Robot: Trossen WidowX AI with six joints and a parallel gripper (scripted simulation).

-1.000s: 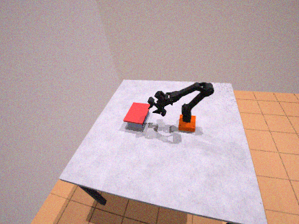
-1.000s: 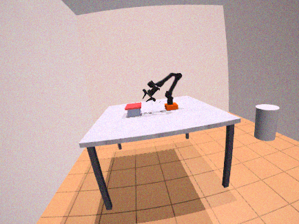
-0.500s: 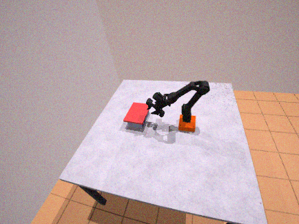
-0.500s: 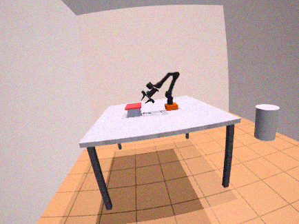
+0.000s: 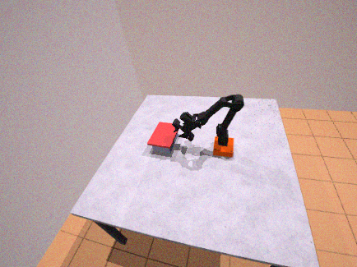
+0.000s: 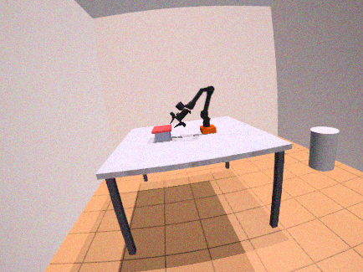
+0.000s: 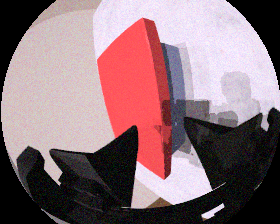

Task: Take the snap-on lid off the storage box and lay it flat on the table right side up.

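My gripper tip is now 9 cm short of the lid and 1 cm above it. The rest, counted from my gripper tip: storage box: 9 cm ahead, 6 cm below.
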